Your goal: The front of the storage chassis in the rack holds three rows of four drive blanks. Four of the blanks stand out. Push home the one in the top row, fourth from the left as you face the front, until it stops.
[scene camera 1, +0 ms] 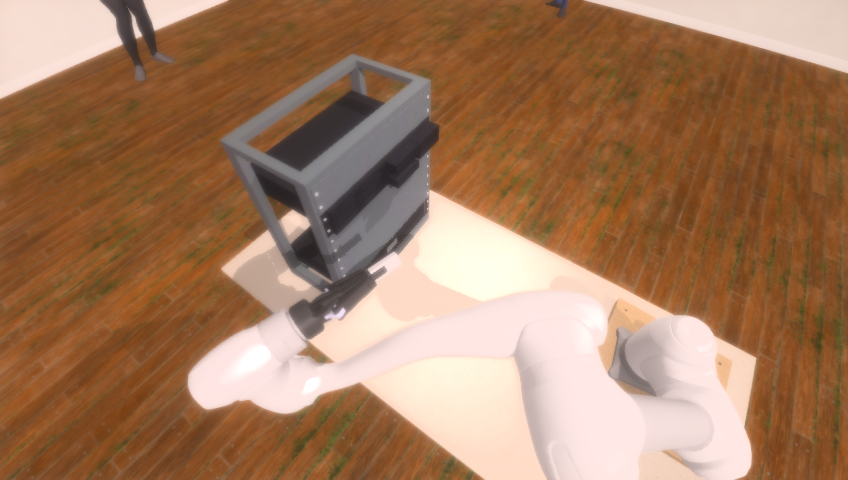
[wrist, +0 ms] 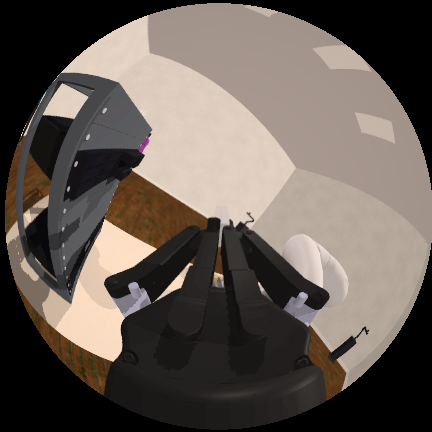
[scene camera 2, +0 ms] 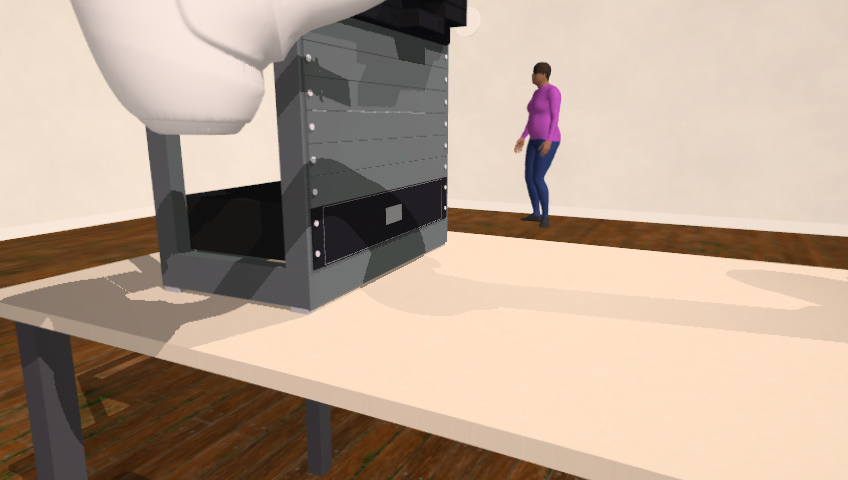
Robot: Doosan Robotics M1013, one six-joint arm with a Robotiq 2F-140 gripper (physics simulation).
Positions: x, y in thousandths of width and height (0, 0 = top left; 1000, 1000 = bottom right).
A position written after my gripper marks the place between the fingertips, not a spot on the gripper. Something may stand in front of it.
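Observation:
I can see my gripper (scene camera 1: 470, 536) (wrist: 510, 497), visible to me from the scene and from the wrist. A grey rack (scene camera 2: 426, 403) (scene camera 1: 424, 357) (wrist: 198, 365) is visible as well.

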